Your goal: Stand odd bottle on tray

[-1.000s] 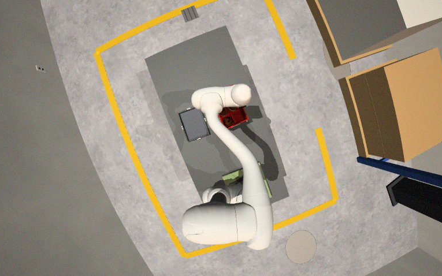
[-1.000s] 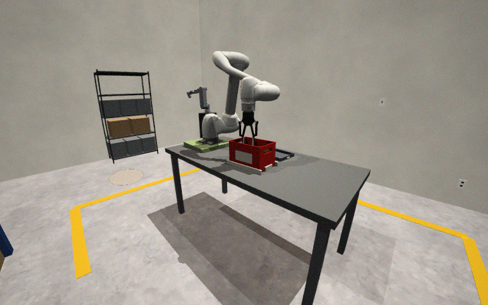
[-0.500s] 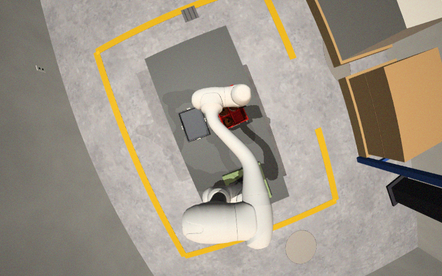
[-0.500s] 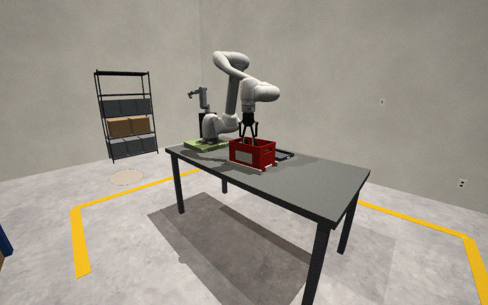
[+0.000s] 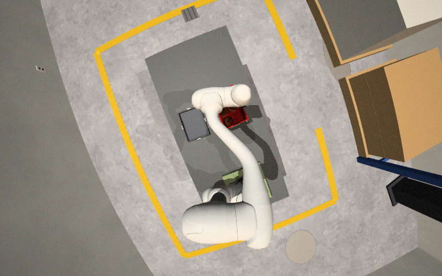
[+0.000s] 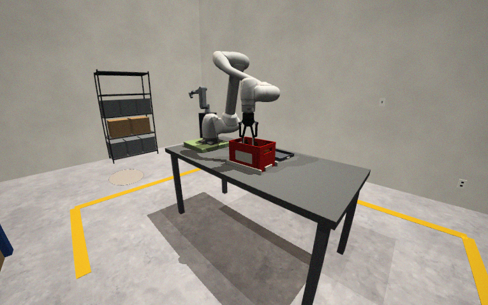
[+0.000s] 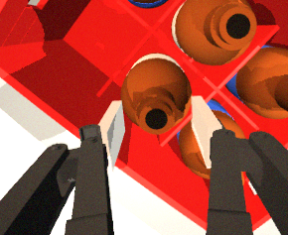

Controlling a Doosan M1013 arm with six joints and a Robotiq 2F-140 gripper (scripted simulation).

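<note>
The red crate lies 50 mm to the left of my hand and 90 mm below it. From my hand the other things lie so: dark grey tray 50 mm ahead, 350 mm to the left, 160 mm below.
</note>
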